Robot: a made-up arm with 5 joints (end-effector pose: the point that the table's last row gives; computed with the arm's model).
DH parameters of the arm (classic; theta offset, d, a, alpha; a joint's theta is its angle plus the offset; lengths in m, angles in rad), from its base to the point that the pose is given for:
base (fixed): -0.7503 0 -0.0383 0
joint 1: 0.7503 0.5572 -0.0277 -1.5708
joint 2: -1.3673 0 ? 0
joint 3: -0.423 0 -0.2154 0
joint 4: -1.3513 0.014 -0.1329 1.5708
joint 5: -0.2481 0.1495 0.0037 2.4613
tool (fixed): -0.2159 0.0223 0 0
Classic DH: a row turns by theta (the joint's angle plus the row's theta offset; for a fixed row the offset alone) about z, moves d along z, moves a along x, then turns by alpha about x.
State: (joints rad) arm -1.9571 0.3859 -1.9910 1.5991 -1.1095
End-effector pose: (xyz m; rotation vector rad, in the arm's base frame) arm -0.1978 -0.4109 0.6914 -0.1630 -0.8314 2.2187
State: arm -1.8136 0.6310 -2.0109 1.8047 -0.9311
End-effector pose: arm -0.1319 -0.4150 0.5542 -0.0810 -1.3151 1.9663
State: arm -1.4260 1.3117 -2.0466 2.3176 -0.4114
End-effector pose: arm 0.0113 -0.2391 0.3098 0.8427 -1.9272 0.9259
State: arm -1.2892 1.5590 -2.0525 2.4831 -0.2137
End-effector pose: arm 0.0237 -0.1534 0.2755 1.2943 -1.8179 0.5343
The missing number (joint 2, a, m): 0.2543
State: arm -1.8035 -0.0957 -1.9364 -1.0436 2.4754
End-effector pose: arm -0.0152 -0.0303 1.0856 2.3955 0.7747 0.1348
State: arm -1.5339 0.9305 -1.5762 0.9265 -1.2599
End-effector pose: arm -0.0012 -0.4442 0.3575 0.1530 -1.3495 2.5865
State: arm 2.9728 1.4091 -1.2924 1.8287 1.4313
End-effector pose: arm -0.1110 0.0280 0.2704 0.7096 -1.3039 -1.5321
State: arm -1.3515 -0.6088 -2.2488 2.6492 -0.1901
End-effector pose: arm -0.0183 -0.0187 0.9046 -0.4449 -0.5906 2.0012
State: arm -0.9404 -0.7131 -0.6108 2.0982 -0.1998
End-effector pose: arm 0.0119 -0.0291 0.5840 0.6452 -1.2779 1.8505
